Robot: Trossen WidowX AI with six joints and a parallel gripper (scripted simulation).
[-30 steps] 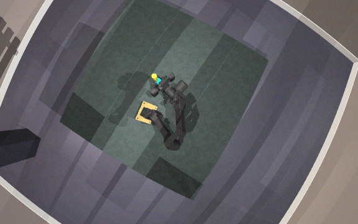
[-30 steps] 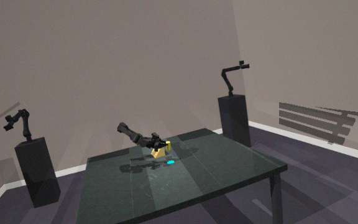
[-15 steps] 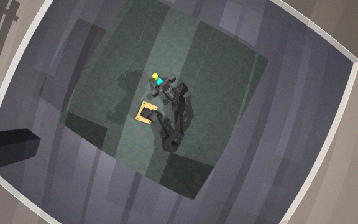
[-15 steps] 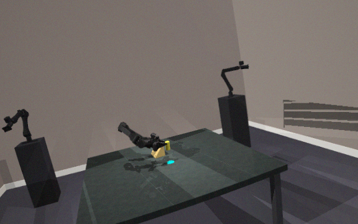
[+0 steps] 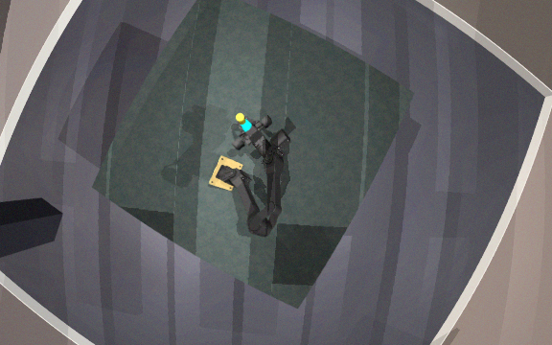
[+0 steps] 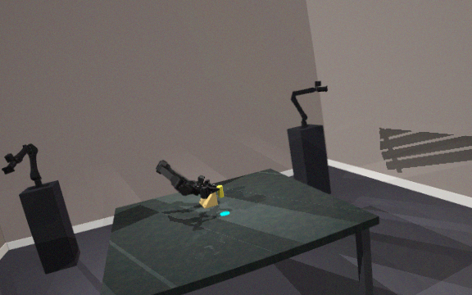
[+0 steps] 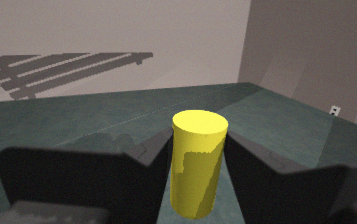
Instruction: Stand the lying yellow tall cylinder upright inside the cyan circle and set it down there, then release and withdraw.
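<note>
My gripper tip is now 160 mm above the cyan circle. The rest, counted from my gripper tip: yellow tall cylinder (20 mm below).
</note>
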